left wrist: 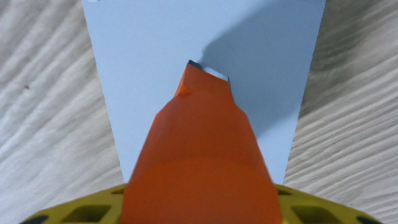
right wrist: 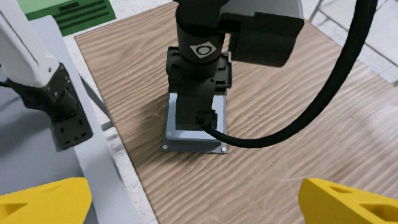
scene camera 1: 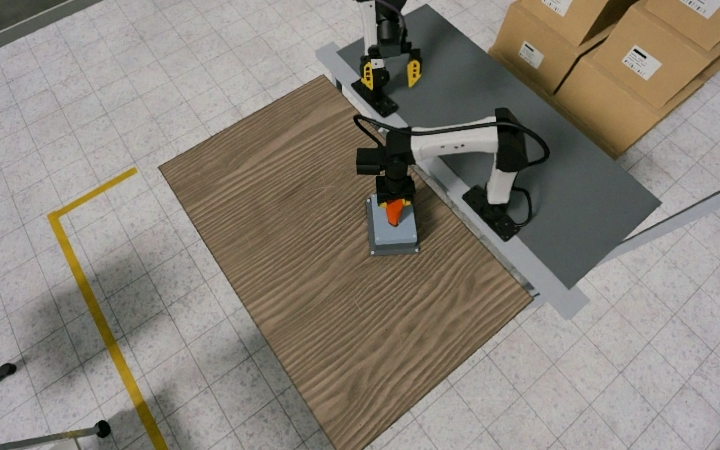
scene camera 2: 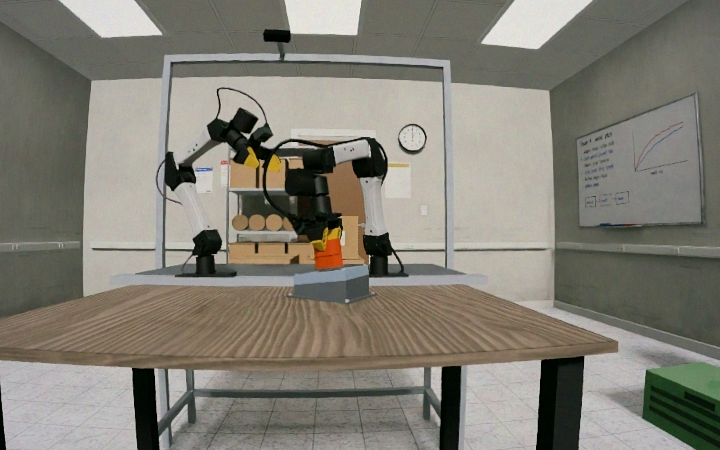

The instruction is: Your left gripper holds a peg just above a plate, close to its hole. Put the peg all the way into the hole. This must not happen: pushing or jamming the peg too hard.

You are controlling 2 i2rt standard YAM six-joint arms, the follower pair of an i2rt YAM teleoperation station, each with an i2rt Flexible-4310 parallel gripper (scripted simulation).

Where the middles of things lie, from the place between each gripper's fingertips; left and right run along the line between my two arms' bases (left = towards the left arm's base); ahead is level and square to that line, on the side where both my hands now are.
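Labels:
Left gripper 8 cm above the plate [scene camera 1: 403, 232], 1 cm to the right of it. Orange peg [left wrist: 200, 152] 2 cm below my left hand.
From my right hand [scene camera 1: 391, 88]: orange peg 260 mm below, 120 mm ahead, 190 mm to the left; plate 320 mm below, 120 mm ahead, 190 mm to the left.

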